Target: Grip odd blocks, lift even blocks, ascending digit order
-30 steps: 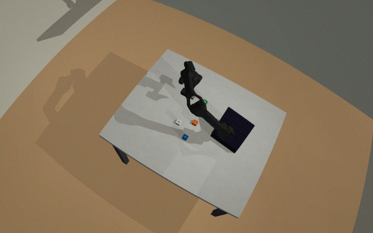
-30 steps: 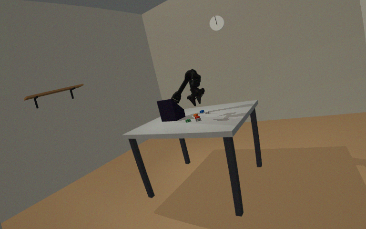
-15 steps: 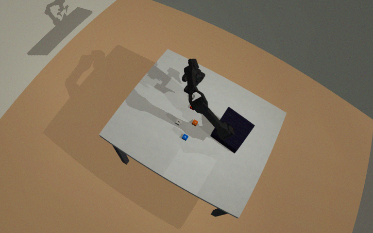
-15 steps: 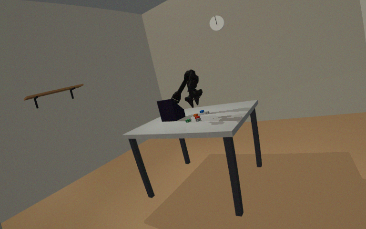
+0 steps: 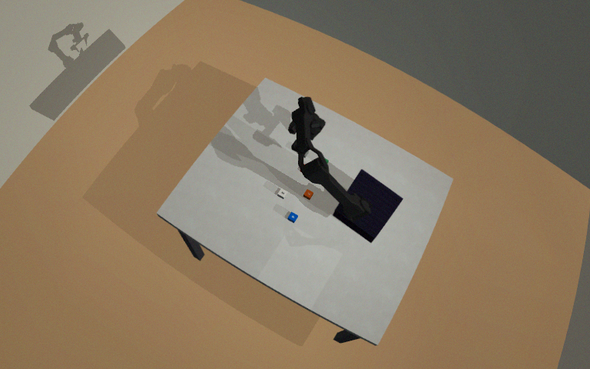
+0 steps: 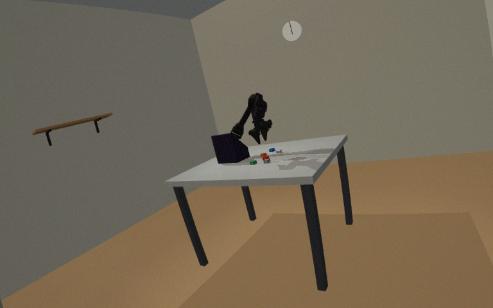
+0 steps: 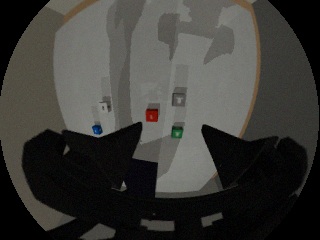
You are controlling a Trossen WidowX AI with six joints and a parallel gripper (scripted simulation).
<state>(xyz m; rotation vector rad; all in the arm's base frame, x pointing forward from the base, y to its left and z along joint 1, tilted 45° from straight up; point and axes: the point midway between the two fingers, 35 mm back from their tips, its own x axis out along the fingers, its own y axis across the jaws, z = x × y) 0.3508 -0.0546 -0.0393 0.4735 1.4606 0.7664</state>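
Right now the red block is 4 cm behind my gripper tip, 4 cm to the left of it and 12 cm below it. From my gripper tip the other things lie so: green block 8 cm behind, 5 cm to the right, 12 cm below; grey block 2 cm ahead, 2 cm to the right, 12 cm below; orange block 13 cm behind, 12 cm to the left, 12 cm below.
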